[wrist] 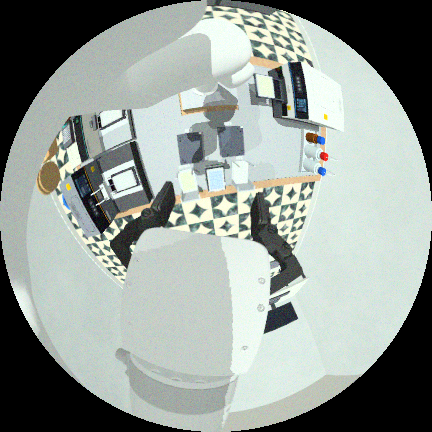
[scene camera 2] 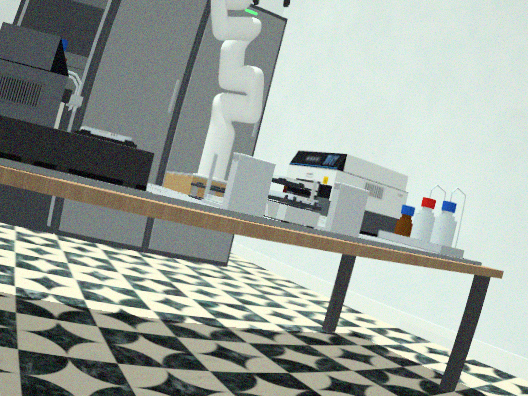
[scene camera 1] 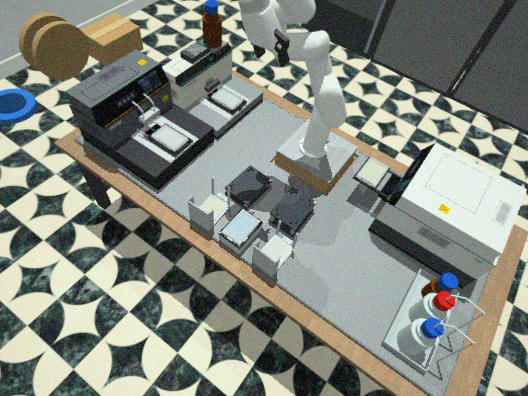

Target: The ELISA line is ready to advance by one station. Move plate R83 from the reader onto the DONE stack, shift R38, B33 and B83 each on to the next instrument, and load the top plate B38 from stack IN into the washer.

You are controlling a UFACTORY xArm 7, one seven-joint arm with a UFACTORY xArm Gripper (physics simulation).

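Frame: origin at the arm's base, x ahead, y left, z up, level; centimetres.
Where they show: gripper, between the fingertips: (wrist: 212,194) (scene camera 2: 271,5) (scene camera 1: 273,59); arm's base, origin of its link: (wrist: 203,84) (scene camera 1: 312,147).
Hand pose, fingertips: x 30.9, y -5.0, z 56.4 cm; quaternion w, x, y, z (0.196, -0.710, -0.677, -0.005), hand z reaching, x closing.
Each offset is from my fingertips to the top centre of the thing. "spot": to the spot under its first point.
My gripper (scene camera 1: 270,50) (scene camera 2: 271,2) (wrist: 212,194) is open and empty, high above the table. A pale plate {dx -32.9, dy +32.8, dz -48.7 cm} (scene camera 1: 372,171) (wrist: 265,86) sits on the extended tray of the white instrument. Other plates sit on the dark instrument with tubing (plate (scene camera 1: 170,137) (wrist: 123,180)) and on the pale instrument behind it (plate {dx -24.2, dy -41.9, dz -54.4 cm} (scene camera 1: 227,99) (wrist: 112,119)). Near the front edge, pale plates stand in the left stack {dx +20.5, dy -4.5, dz -49.7 cm} (scene camera 1: 201,220) (scene camera 2: 250,185) and the right stack {dx +16.9, dy +25.7, dz -49.7 cm} (scene camera 1: 265,262) (scene camera 2: 349,210). A light-blue plate {dx +20.3, dy +10.8, dz -55.6 cm} (scene camera 1: 241,227) (wrist: 216,179) lies between them. Plate and stack labels are unreadable.
Two low dark units {spot: dx +4.1, dy -1.4, dz -58.4 cm} (scene camera 1: 247,186) {spot: dx +1.8, dy +20.0, dz -56.5 cm} (scene camera 1: 291,212) stand between the stacks and the arm base. The white instrument {dx -36.3, dy +63.3, dz -35.5 cm} (scene camera 1: 460,185) (scene camera 2: 375,180) (wrist: 320,100) is at the right, the dark instrument (scene camera 1: 120,95) (scene camera 2: 32,95) at the left. Capped bottles stand in a tray at the front right.
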